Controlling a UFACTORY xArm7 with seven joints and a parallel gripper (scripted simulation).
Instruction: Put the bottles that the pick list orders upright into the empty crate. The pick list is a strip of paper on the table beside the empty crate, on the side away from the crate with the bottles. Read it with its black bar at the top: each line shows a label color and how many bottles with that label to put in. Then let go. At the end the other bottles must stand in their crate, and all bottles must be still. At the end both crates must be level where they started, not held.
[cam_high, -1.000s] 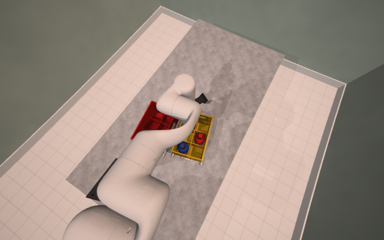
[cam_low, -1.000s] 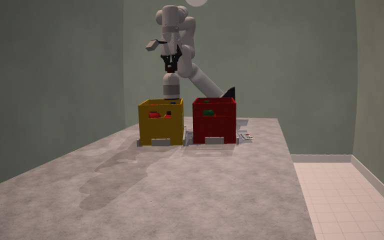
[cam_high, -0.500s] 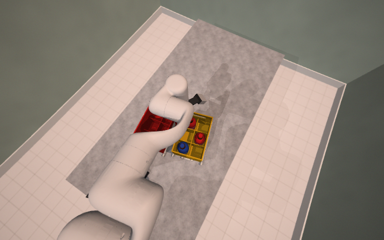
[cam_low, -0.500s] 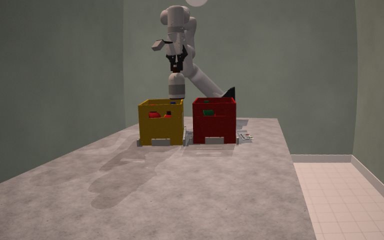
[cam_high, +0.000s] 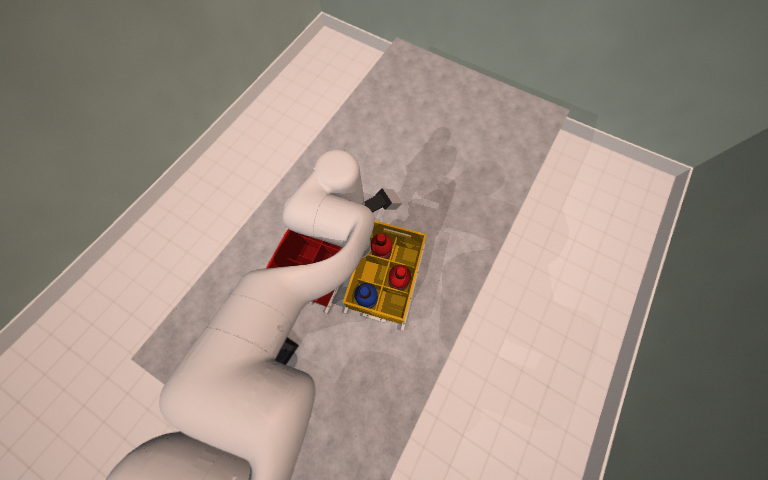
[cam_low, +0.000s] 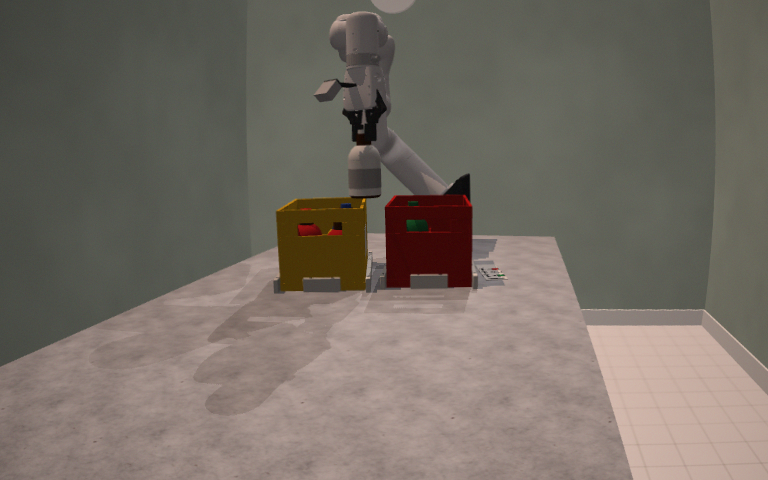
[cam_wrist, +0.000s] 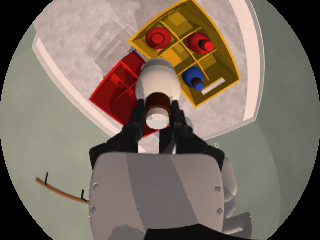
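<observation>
The white bottle is 70 mm below my hand. Also, from my hand: blue bottle 250 mm below, 90 mm to the right, 90 mm behind; then red crate 250 mm below, 120 mm to the left, 90 mm behind; then yellow crate 250 mm below, 100 mm to the right, 10 mm ahead.
</observation>
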